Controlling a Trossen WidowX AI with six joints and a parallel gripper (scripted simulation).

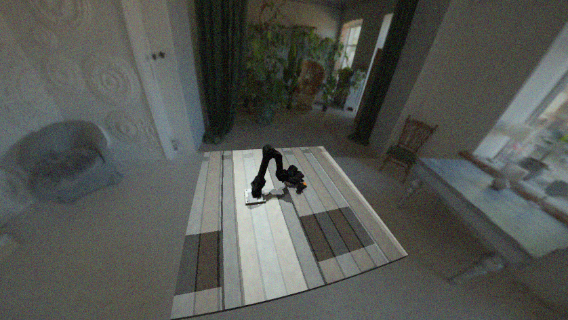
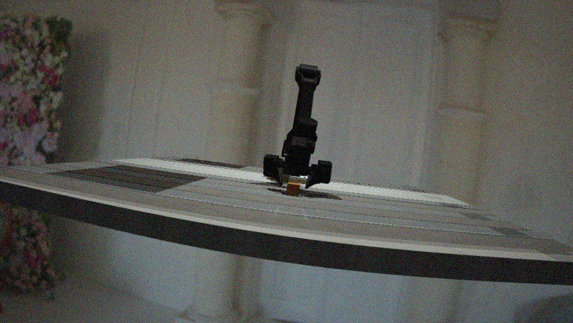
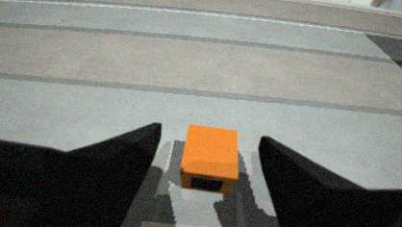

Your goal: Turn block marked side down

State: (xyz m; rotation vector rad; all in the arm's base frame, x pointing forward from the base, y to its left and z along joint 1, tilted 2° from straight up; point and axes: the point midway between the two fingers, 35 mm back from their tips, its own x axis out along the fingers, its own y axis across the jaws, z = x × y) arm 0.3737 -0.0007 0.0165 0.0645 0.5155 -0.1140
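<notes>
Now: the small orange block 2 cm behind my gripper tip and 1 cm below it.
</notes>
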